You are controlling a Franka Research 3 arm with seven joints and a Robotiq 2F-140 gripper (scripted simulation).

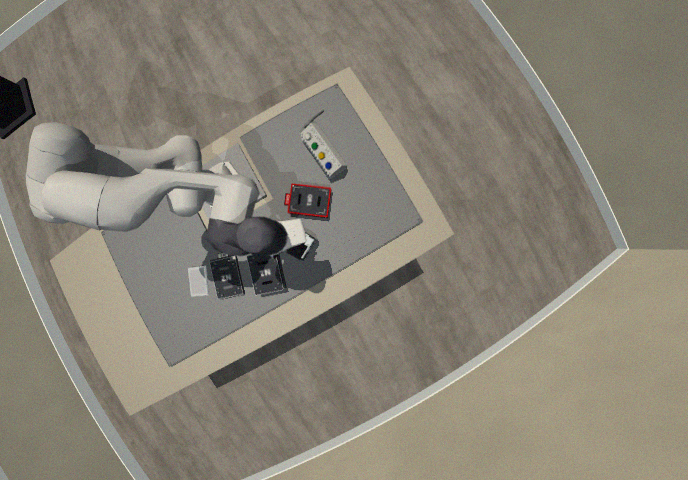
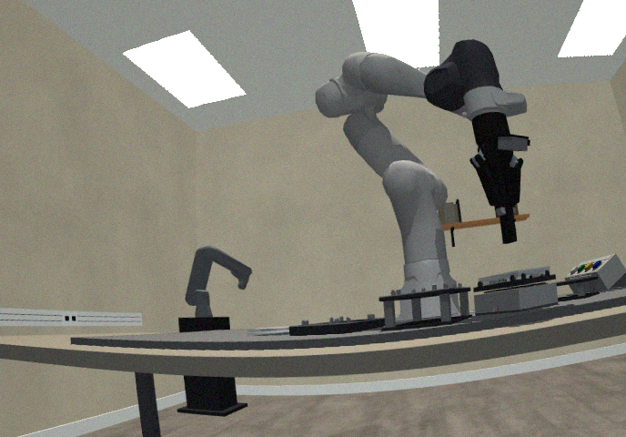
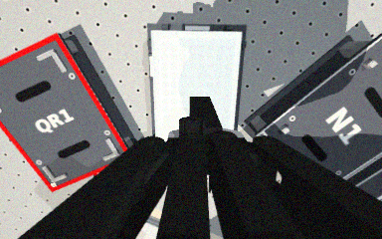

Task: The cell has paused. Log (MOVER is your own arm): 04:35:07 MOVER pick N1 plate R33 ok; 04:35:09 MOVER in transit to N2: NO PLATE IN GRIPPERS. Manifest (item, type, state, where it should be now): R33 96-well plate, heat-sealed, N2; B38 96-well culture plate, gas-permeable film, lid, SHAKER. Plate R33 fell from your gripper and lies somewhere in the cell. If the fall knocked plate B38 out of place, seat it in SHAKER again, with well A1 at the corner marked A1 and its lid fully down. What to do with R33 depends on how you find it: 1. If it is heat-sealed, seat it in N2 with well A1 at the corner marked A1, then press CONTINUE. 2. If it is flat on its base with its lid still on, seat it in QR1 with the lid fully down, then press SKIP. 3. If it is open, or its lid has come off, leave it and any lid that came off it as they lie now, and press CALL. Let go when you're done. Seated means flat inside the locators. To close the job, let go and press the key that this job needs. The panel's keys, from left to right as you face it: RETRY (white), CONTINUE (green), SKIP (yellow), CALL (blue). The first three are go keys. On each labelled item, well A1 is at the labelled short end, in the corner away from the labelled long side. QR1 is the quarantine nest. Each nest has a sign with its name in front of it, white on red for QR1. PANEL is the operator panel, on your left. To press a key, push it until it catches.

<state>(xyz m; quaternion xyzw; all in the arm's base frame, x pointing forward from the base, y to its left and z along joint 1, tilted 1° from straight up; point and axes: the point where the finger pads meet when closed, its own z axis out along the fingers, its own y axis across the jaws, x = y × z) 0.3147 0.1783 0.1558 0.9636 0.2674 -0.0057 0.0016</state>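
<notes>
Right now the flat white plate is 47 cm to the right of my hand, 15 cm below it and 5 cm behind it. Round my hand: QR1 nest (12 cm to the left, 12 cm below, 12 cm behind).
</notes>
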